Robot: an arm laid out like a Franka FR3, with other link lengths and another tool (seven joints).
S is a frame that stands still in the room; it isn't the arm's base.
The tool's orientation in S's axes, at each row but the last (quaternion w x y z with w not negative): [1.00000, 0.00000, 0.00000, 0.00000]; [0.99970, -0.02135, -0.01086, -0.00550]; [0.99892, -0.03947, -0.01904, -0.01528]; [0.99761, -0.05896, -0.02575, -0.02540]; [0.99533, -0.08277, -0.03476, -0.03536]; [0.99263, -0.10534, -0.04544, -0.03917]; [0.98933, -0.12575, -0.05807, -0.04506]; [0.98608, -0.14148, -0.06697, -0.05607]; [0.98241, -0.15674, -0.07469, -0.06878]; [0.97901, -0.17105, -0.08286, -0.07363]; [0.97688, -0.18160, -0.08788, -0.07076]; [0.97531, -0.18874, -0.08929, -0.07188]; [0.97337, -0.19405, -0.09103, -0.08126]
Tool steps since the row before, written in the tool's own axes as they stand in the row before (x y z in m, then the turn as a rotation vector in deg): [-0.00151, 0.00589, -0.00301, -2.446, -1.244, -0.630]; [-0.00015, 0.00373, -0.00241, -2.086, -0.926, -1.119]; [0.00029, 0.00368, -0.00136, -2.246, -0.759, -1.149]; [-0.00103, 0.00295, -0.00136, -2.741, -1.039, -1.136]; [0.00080, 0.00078, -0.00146, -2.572, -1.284, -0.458]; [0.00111, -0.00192, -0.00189, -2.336, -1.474, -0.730]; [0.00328, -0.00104, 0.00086, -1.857, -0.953, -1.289]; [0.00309, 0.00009, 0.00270, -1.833, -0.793, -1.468]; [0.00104, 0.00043, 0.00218, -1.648, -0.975, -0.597]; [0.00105, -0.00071, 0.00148, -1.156, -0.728, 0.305]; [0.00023, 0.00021, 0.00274, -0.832, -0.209, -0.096]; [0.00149, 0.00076, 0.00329, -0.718, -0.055, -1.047]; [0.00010, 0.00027, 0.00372, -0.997, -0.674, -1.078]
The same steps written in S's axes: [-0.00151, 0.00589, -0.00301, -2.446, -1.244, -0.630]; [-0.00006, 0.00362, -0.00257, -2.072, -0.951, -1.124]; [0.00046, 0.00355, -0.00163, -2.225, -0.782, -1.173]; [-0.00080, 0.00281, -0.00175, -2.735, -1.035, -1.155]; [0.00095, 0.00047, -0.00150, -2.628, -1.174, -0.435]; [0.00109, -0.00235, -0.00134, -2.388, -1.433, -0.638]; [0.00305, -0.00103, 0.00149, -1.802, -1.108, -1.242]; [0.00274, 0.00058, 0.00300, -1.737, -1.009, -1.452]; [0.00081, 0.00098, 0.00210, -1.694, -0.924, -0.548]; [0.00070, -0.00027, 0.00180, -1.295, -0.438, 0.301]; [-0.00014, 0.00118, 0.00249, -0.832, -0.140, -0.181]; [0.00110, 0.00179, 0.00303, -0.555, -0.373, -1.081]; [-0.00039, 0.00169, 0.00330, -0.941, -0.915, -0.942]
